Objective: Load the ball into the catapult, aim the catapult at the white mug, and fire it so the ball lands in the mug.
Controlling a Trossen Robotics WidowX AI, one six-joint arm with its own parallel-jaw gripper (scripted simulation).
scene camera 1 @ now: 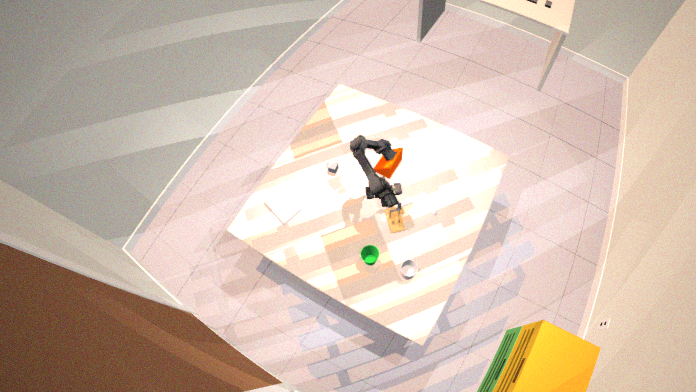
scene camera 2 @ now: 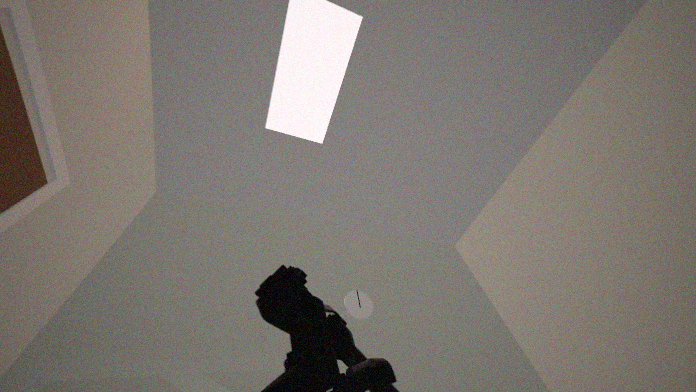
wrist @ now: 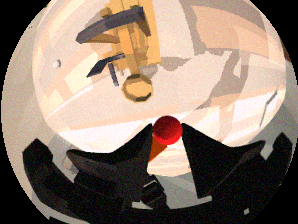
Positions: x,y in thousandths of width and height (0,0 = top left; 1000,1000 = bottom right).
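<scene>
There is a red ball that I can see in the wrist view (562,583), while in scene camera 2 the ball is out of frame.
</scene>
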